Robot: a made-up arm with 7 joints. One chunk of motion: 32 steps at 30 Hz.
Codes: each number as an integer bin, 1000 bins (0 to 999) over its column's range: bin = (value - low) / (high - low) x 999, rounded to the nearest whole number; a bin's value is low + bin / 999 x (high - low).
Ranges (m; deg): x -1.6..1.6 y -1.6..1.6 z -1.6..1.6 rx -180..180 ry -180..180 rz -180..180
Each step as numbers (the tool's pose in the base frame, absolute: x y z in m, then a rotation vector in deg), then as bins.
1 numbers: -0.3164 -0.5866 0.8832 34.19 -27.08 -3.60
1 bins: 401 316 775 594 424 490
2 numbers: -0.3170 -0.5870 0.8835 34.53 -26.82 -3.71
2 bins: 401 316 775 595 425 489
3 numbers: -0.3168 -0.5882 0.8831 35.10 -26.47 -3.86
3 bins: 401 316 775 597 426 489
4 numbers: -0.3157 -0.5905 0.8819 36.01 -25.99 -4.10
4 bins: 401 315 775 599 427 488
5 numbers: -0.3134 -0.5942 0.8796 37.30 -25.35 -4.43
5 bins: 402 314 774 603 429 487
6 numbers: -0.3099 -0.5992 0.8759 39.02 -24.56 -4.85
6 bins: 403 312 773 608 431 486
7 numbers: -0.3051 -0.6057 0.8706 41.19 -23.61 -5.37
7 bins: 404 310 771 614 434 485
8 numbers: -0.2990 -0.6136 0.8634 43.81 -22.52 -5.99
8 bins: 406 308 769 621 437 483
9 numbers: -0.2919 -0.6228 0.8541 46.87 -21.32 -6.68
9 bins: 408 305 766 630 440 481
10 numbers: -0.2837 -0.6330 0.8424 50.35 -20.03 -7.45
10 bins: 411 302 762 639 444 479
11 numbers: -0.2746 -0.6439 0.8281 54.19 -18.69 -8.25
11 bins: 414 298 758 650 448 477
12 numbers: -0.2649 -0.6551 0.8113 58.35 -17.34 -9.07
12 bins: 417 295 753 661 451 474
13 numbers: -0.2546 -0.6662 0.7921 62.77 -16.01 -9.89
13 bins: 420 292 747 674 455 472
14 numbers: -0.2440 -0.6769 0.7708 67.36 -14.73 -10.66
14 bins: 423 288 740 686 459 470
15 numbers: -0.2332 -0.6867 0.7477 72.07 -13.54 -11.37
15 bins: 427 285 733 699 462 468
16 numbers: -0.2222 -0.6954 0.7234 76.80 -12.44 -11.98
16 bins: 430 282 725 713 465 466
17 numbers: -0.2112 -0.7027 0.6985 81.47 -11.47 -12.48
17 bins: 434 280 718 726 468 465
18 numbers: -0.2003 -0.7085 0.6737 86.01 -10.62 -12.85
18 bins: 437 278 710 738 470 464
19 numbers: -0.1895 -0.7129 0.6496 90.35 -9.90 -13.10
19 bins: 440 277 702 750 472 463
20 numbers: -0.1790 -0.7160 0.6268 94.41 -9.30 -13.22
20 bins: 444 276 695 761 474 463
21 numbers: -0.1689 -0.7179 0.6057 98.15 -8.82 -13.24
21 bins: 447 275 689 772 475 463
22 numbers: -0.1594 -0.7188 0.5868 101.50 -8.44 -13.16
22 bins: 450 275 683 781 476 463
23 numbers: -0.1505 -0.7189 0.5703 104.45 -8.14 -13.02
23 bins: 453 275 678 789 477 463
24 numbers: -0.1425 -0.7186 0.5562 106.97 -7.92 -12.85
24 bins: 455 275 673 796 478 464
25 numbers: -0.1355 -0.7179 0.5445 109.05 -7.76 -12.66
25 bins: 457 275 669 802 478 464
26 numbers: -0.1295 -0.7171 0.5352 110.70 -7.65 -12.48
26 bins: 459 276 667 807 478 465
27 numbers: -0.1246 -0.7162 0.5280 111.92 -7.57 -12.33
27 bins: 461 276 664 810 478 465
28 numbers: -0.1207 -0.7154 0.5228 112.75 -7.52 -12.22
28 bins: 462 276 663 812 479 466
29 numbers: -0.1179 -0.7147 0.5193 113.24 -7.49 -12.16
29 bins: 463 276 662 814 479 466
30 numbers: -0.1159 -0.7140 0.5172 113.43 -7.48 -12.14
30 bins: 463 277 661 814 479 466
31 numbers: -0.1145 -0.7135 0.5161 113.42 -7.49 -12.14
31 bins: 464 277 661 814 479 466
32 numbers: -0.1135 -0.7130 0.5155 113.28 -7.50 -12.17
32 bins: 464 277 660 814 479 466
